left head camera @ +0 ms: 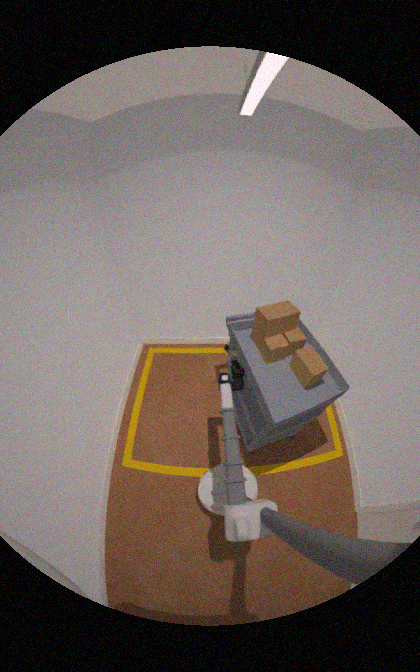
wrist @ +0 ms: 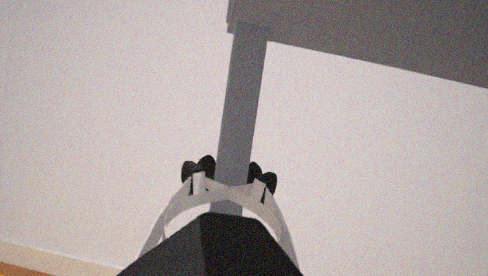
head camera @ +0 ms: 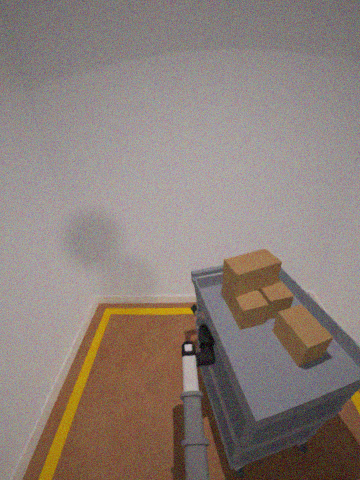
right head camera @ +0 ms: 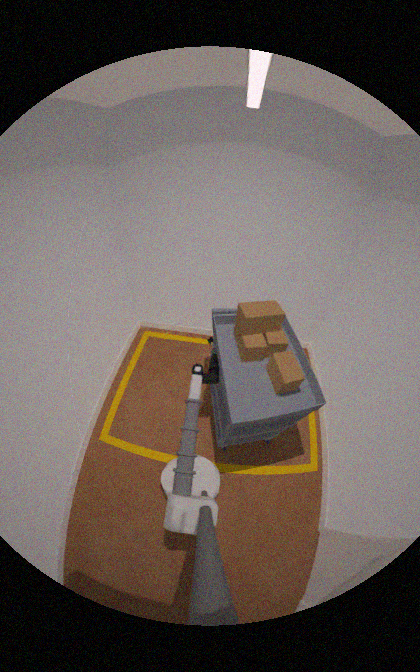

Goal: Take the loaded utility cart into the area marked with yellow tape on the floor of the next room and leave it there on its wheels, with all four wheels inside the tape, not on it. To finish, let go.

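Places are measured from the robot's base along level axes (x ahead, y left, z up), in millimetres.
Where they show: gripper, fingertip midpoint: [wrist: 228, 173].
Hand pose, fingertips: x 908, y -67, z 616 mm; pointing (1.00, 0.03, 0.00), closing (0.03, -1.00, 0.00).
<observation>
Each offset is from my fingertips to the centre of the thing. "spot": to the spot under its first point.
The grey utility cart [head camera: 240, 372] [left head camera: 280, 395] [right head camera: 245, 400] stands upright on the right side of the yellow tape outline @[spot: dz -644, dx -97, dy +853 mm] [head camera: 82, 380] [left head camera: 165, 469] [right head camera: 267, 470], at an angle to it. Several brown boxes @[dz +326, dx -129, dy -220 mm] [head camera: 250, 280] [left head camera: 275, 322] [right head camera: 257, 320] are on its top. Two near casters show below it, inside the near tape line in the right head view; the far wheels are hidden. My gripper [wrist: 228, 173] is at the cart's left side, its fingers shut on a grey corner post [wrist: 241, 100] under the top. In the head views the cart hides part of the fingers.
White walls stand close behind, left and right of the taped area. My white round base [left head camera: 207, 490] [right head camera: 207, 477] is at the near tape line and covers part of it in both side head views. My extended arm [head camera: 194, 415] [left head camera: 231, 445] [right head camera: 188, 442] reaches over the taped floor.
</observation>
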